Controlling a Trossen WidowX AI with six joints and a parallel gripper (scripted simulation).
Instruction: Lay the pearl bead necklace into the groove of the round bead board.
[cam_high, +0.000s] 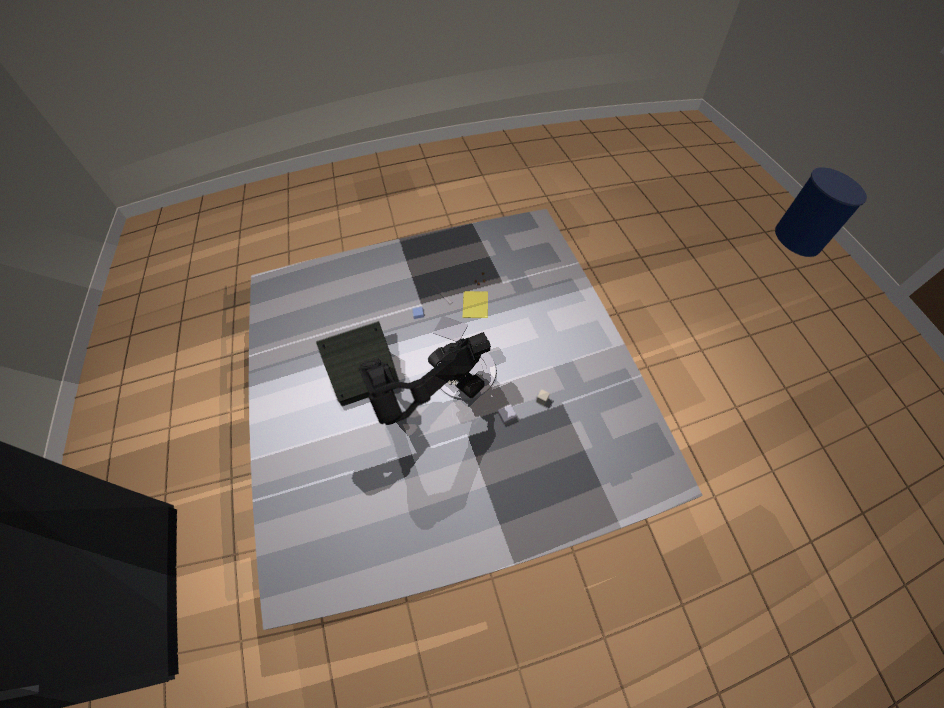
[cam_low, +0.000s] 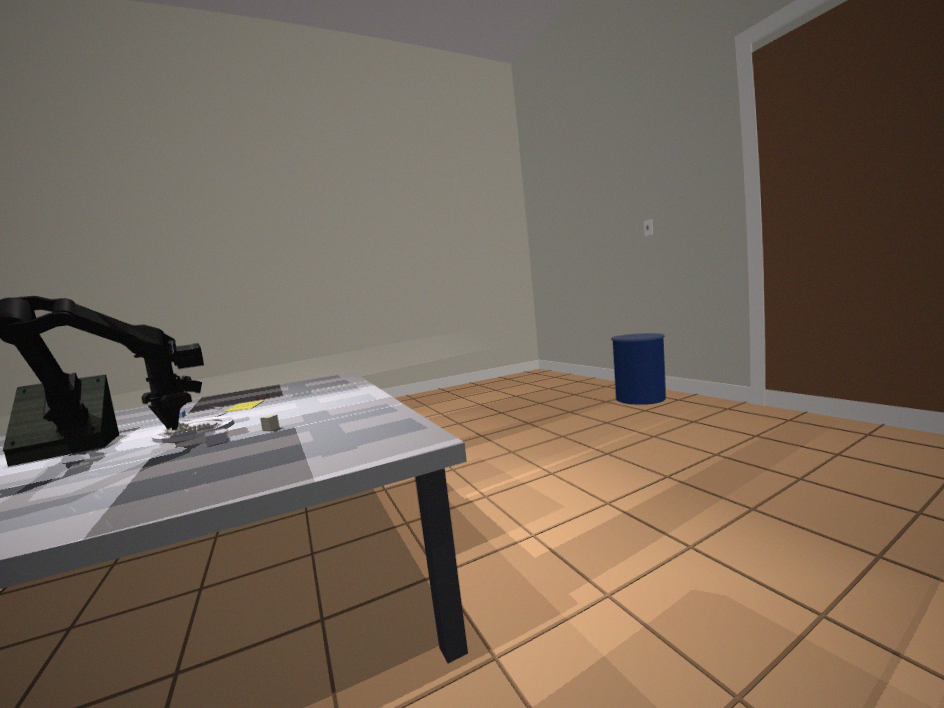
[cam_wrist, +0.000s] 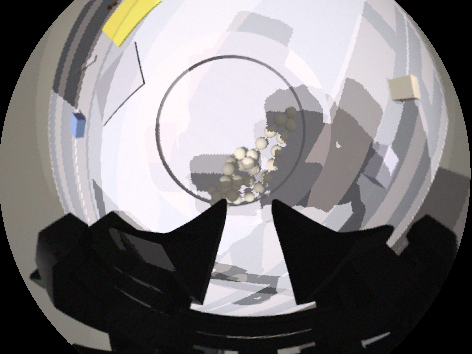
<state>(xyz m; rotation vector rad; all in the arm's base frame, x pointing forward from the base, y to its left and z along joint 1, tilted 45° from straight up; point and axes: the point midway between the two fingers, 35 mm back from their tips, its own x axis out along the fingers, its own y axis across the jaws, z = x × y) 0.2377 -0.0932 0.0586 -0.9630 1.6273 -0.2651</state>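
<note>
Right now my gripper tip is 4 cm short of the round bead board, 5 cm to the right of it and 2 cm above it. Also, from my gripper tip: grey card: 5 cm ahead, 22 cm to the left, 2 cm below; then beige cube: 24 cm ahead, 14 cm to the right, 1 cm below; then white block: 11 cm ahead, 15 cm to the right, 1 cm below.
</note>
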